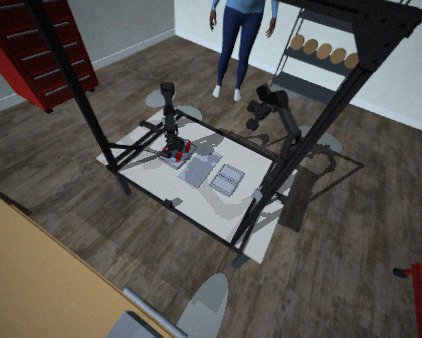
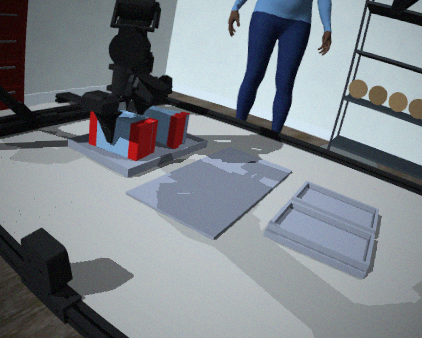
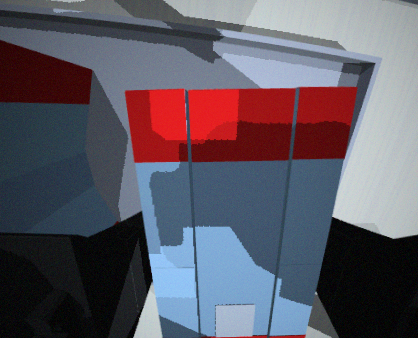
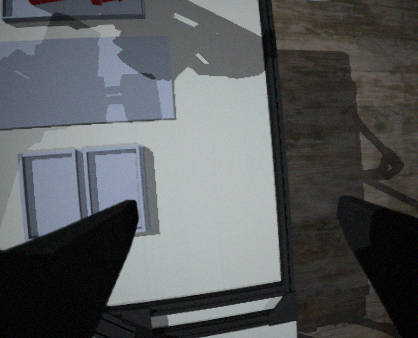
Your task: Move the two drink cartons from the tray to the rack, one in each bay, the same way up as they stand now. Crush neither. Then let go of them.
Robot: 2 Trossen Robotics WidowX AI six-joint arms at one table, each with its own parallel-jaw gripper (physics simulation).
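Frame: origin at the left arm's base, x ahead, y down, z left, level; metres.
Seen in the pictures: left gripper, fingertip midpoint: (image 1: pixel 172 154) (image 2: pixel 120 138) (image 3: pixel 226 206); right gripper, fingertip midpoint: (image 2: pixel 394 13) (image 4: pixel 236 208).
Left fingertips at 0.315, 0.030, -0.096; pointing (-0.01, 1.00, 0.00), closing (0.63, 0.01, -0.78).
Note:
A point is followed by its place in that frame, as x, y, z.
Two blue drink cartons with red ends lie in the grey tray (image 2: pixel 142 167) {0.415, 0.047, -0.077} (image 1: pixel 176 163) (image 3: pixel 291 47) {0.405, 0.040, -0.066} at the table's left. My left gripper (image 1: pixel 173 147) {0.315, 0.030, -0.096} (image 2: pixel 120 125) {0.315, 0.030, -0.096} (image 3: pixel 226 206) {0.315, 0.030, -0.096} is open and straddles the near carton (image 2: pixel 126 141) {0.363, 0.017, -0.097} (image 1: pixel 179 155) {0.362, 0.004, -0.060} (image 3: pixel 241 188) {0.341, -0.018, -0.075}, one finger on each long side. The second carton (image 2: pixel 167 124) {0.302, 0.003, 0.004} (image 1: pixel 188 145) {0.316, -0.019, 0.026} (image 3: pixel 63 151) {0.284, 0.029, -0.004} lies beside it, untouched. The two-bay rack (image 2: pixel 317 249) {0.696, 0.044, 0.086} (image 1: pixel 214 186) {0.661, 0.039, 0.064} (image 4: pixel 144 188) {0.582, 0.046, 0.263} is empty. My right gripper (image 1: pixel 252 125) {0.537, -0.320, 0.320} (image 4: pixel 236 208) {0.537, -0.320, 0.320} is open and empty, high above the table's right edge.
A flat grey mat (image 2: pixel 209 194) {0.514, 0.052, 0.010} (image 1: pixel 199 167) {0.476, 0.052, 0.043} (image 4: pixel 73 84) {0.476, 0.052, 0.060} lies between tray and rack. A black frame borders the table. A person (image 1: pixel 238 33) stands behind it, a shelf unit (image 1: pixel 310 87) to the right and a red drawer cabinet (image 1: pixel 62 67) to the left.

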